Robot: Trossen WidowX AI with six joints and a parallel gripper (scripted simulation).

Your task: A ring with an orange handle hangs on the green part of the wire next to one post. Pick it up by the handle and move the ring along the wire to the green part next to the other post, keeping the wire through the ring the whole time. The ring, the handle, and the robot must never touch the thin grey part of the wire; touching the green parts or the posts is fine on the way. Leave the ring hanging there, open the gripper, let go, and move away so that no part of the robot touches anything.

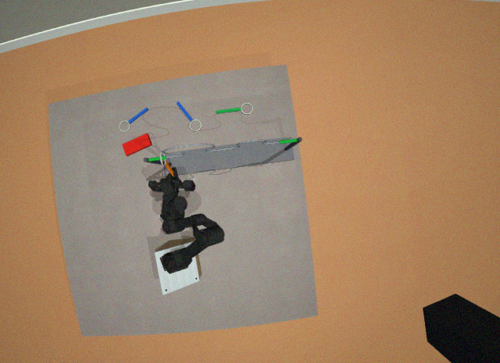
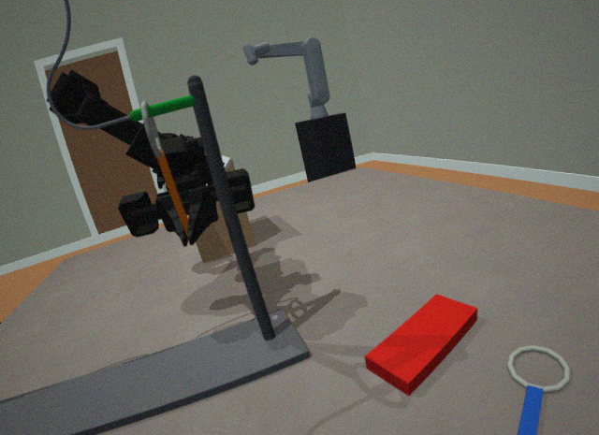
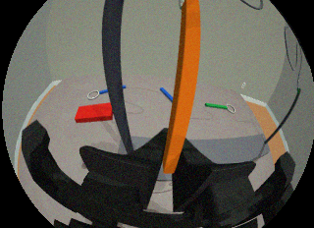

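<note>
Now: gripper tip 1 cm short of the ring with orange handle and 10 cm below it. Also, from my gripper tip: green-handled ring: 21 cm ahead, 33 cm to the right, 16 cm below; then red block: 17 cm ahead, 19 cm to the left, 15 cm below.
</note>
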